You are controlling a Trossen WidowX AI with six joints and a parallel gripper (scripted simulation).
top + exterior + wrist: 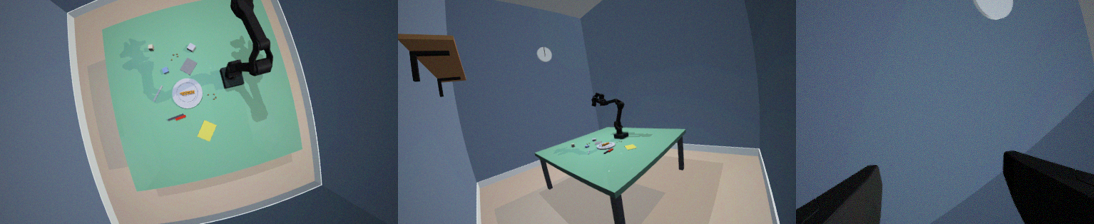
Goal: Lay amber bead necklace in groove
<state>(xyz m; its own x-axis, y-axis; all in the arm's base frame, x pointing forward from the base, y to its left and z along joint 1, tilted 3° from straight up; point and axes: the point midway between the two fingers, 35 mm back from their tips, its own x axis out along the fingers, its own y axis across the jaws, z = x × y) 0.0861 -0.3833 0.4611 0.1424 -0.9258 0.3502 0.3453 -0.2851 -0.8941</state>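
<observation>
The round grey bead board is 53 cm below my gripper tip, 51 cm to the left of it and 21 cm ahead of it. Also, from my gripper tip: blue block: 53 cm below, 36 cm ahead, 34 cm to the left; then beige cube: 52 cm below, 46 cm ahead, 17 cm to the left; then grey plate: 53 cm below, 32 cm to the left, 20 cm ahead.
</observation>
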